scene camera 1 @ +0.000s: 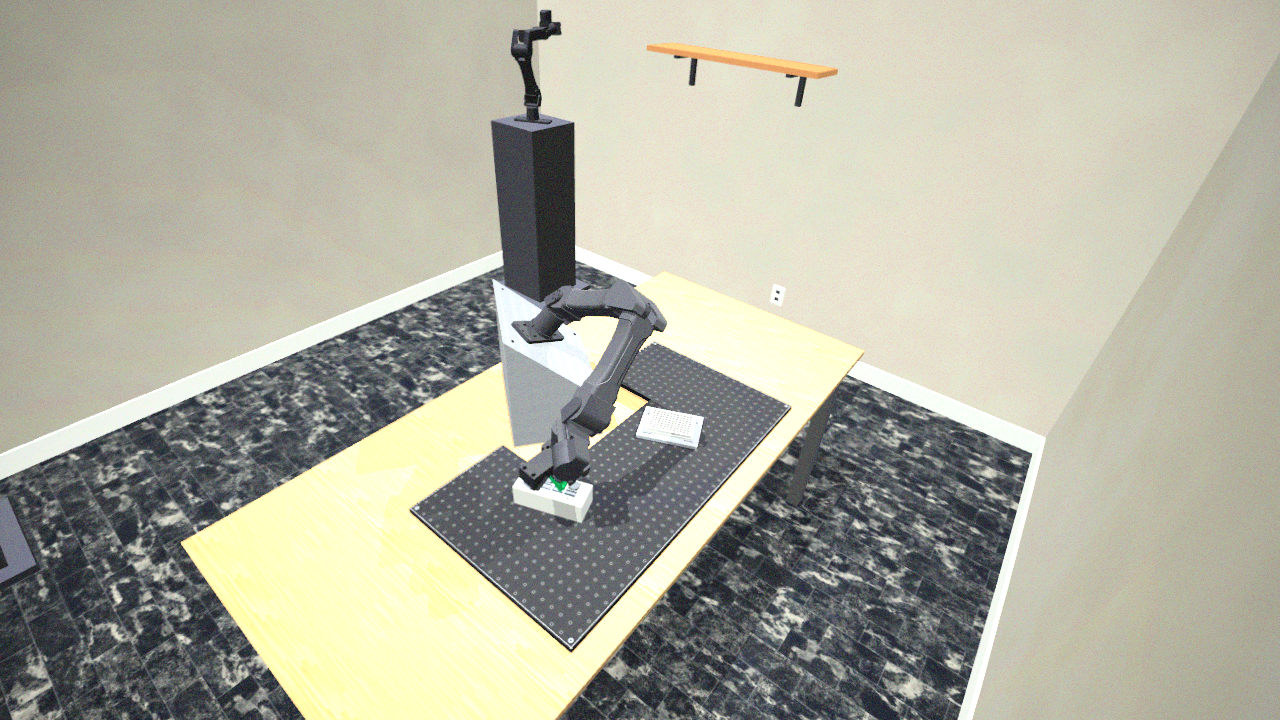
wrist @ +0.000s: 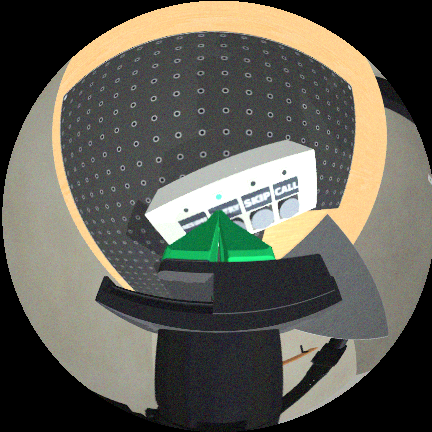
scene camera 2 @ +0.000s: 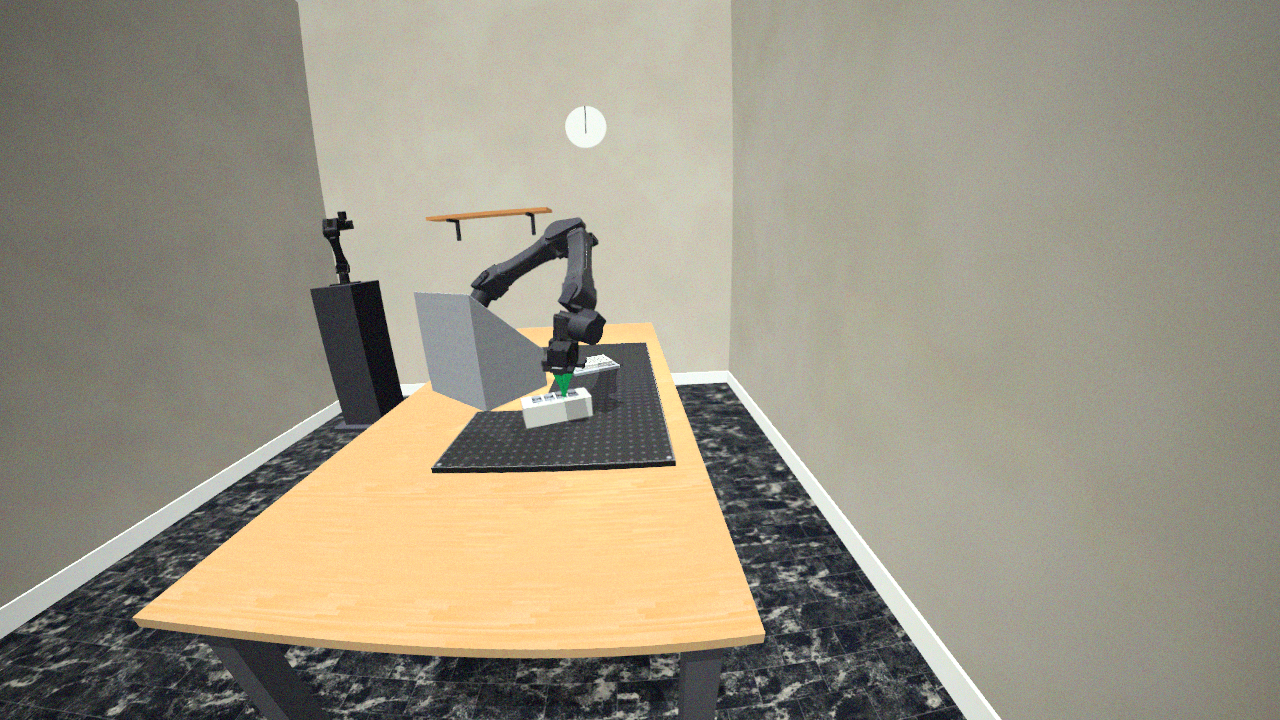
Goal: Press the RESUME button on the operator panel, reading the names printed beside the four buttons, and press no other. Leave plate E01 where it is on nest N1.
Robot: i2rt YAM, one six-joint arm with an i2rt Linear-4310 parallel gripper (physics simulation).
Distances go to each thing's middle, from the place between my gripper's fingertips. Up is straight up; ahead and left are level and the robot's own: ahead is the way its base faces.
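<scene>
From my hand: white operator panel [scene camera 1: 570,504], 10 mm to the right, 20 mm behind, 30 mm below; white plate [scene camera 1: 668,423], 380 mm to the left, 40 mm ahead, 30 mm below. By their middles, of the things named here the white operator panel is the nearest to my hand.
</scene>
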